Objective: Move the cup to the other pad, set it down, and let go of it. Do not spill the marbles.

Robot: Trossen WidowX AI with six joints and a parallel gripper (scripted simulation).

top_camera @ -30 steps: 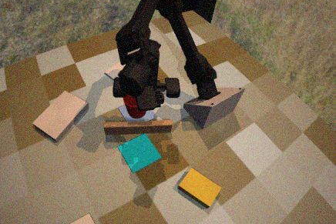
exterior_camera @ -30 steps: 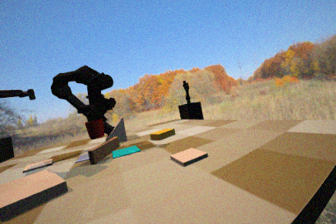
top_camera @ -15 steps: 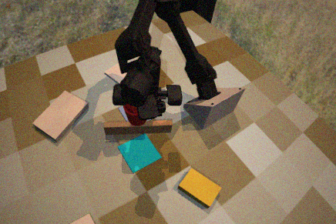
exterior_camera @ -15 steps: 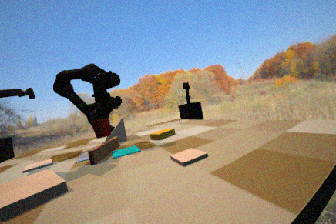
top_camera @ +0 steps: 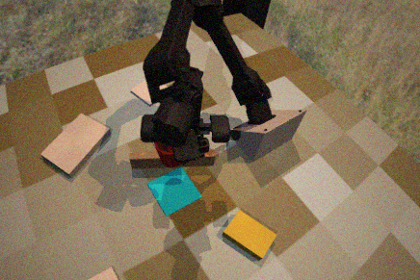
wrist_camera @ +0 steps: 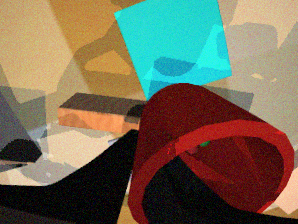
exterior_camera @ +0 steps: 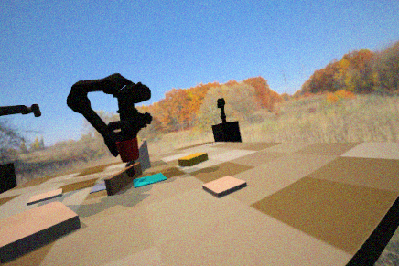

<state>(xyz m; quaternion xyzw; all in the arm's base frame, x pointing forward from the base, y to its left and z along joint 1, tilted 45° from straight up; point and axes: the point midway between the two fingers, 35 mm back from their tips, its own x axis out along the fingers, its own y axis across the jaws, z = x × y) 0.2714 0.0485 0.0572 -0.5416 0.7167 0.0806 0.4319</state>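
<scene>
Right now the green marble is 3 cm ahead of my gripper tip, 3 cm to the right of it and 2 cm below it. The rest, counted from my gripper tip: wooden bar 1 cm ahead, 4 cm to the right, 10 cm below; then teal pad 5 cm ahead, 3 cm to the left, 12 cm below; then red cup 3 cm ahead, 2 cm to the right.
</scene>
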